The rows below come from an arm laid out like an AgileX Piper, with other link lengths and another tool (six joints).
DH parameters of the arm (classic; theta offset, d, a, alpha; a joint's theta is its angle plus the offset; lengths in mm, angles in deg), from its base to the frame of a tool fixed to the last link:
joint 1: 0 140.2 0 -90
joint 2: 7.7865 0 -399 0
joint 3: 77.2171 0 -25.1 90
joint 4: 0 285.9 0 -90
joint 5: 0 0 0 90
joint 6: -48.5 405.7 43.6 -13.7
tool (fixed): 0 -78.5 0 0
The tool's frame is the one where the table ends.
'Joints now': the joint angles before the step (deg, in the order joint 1, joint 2, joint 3, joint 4, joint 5, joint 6). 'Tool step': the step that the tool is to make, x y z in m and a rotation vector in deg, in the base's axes. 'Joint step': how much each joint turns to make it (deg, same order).
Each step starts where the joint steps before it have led.
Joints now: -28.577 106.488 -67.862 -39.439 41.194 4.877
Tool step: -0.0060 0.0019 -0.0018 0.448 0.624 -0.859
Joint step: 0.002 -0.003 0.014 0.510 1.002 0.061
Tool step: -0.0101 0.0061 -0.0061 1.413 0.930 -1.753
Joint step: -0.003 0.136 -0.004 1.678 1.697 -0.061
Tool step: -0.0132 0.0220 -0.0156 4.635 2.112 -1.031
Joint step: 0.006 0.059 -0.014 6.049 2.858 -4.162
